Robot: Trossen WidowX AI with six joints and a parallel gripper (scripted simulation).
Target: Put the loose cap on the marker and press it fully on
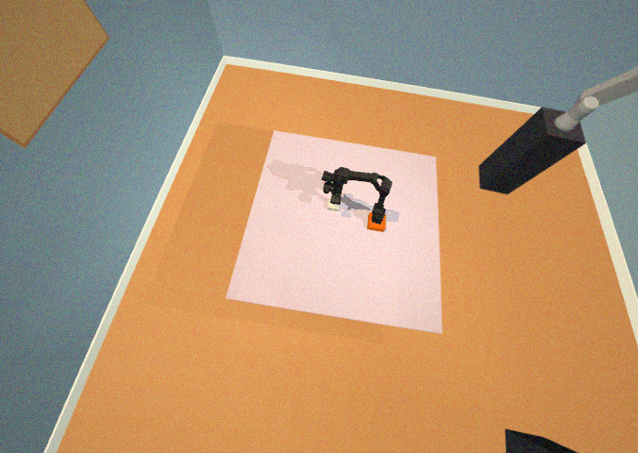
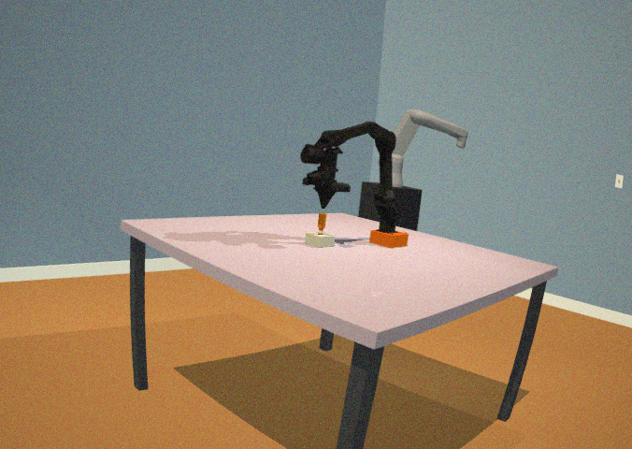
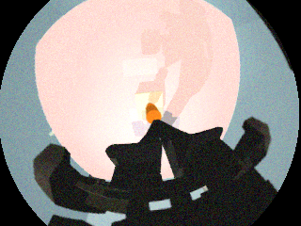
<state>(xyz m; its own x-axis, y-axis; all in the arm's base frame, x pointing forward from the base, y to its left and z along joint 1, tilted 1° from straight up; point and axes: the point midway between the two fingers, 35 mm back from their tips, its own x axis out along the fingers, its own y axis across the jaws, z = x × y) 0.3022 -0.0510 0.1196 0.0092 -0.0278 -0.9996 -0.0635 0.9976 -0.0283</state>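
The orange cap is 40 mm below my gripper tip. Also, from my gripper tip: orange marker 50 mm below; cream holder block 110 mm below.
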